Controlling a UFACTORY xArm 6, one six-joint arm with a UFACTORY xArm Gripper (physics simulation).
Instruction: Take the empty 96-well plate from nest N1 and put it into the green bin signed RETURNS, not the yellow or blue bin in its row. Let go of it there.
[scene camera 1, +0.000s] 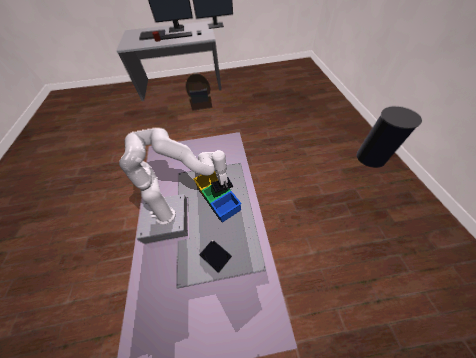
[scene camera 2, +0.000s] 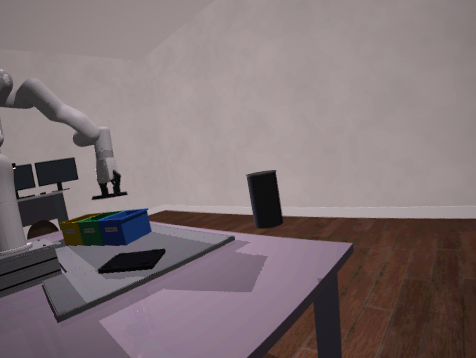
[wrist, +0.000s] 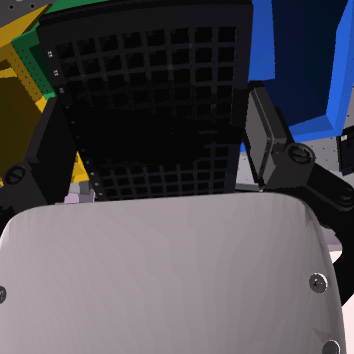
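Seen in the pictures: gripper, fingertip midpoint: (scene camera 1: 223, 184) (scene camera 2: 111, 196) (wrist: 154, 108); arm's base at its link origin: (scene camera 1: 165, 216) (scene camera 2: 12, 251).
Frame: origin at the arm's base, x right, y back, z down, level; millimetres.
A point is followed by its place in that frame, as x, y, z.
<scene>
My gripper (scene camera 1: 223, 184) {-151, -397, -92} (scene camera 2: 110, 192) {-151, -397, -92} (wrist: 154, 108) {-151, -397, -92} is shut on the black 96-well plate (scene camera 1: 216, 189) {-111, -352, -100} (scene camera 2: 110, 195) {-102, -381, -98} (wrist: 150, 75) {-159, -420, -99}, one finger on each side. The plate hangs roughly level, clear above the bins. The green bin (scene camera 1: 210, 193) {-187, -284, 61} (scene camera 2: 90, 231) {-110, -272, 25} (wrist: 31, 61) {-239, -362, -17} stands between the yellow bin (scene camera 1: 202, 182) {-297, -219, 64} (scene camera 2: 71, 232) {-220, -207, 27} (wrist: 17, 105) {-293, -228, 77} and the blue bin (scene camera 1: 226, 206) {-76, -399, 77} (scene camera 2: 126, 229) {33, -382, 29} (wrist: 262, 45) {-31, -382, 77}. In the wrist view the plate hides most of the green bin. The bins' signs are too small to read.
A flat black piece (scene camera 1: 215, 256) {266, -322, 71} (scene camera 2: 132, 260) {271, -316, 71} lies on the grey perforated board (scene camera 1: 240, 250) {239, -477, 83} (scene camera 2: 75, 305) {396, -138, 83}; no N1 mark is readable. The arm's base block (scene camera 1: 162, 231) {109, 1, -8} (scene camera 2: 30, 270) {120, -48, 49} stands beside the board. A black cylinder (scene camera 1: 387, 137) (scene camera 2: 265, 200) stands beyond the table.
</scene>
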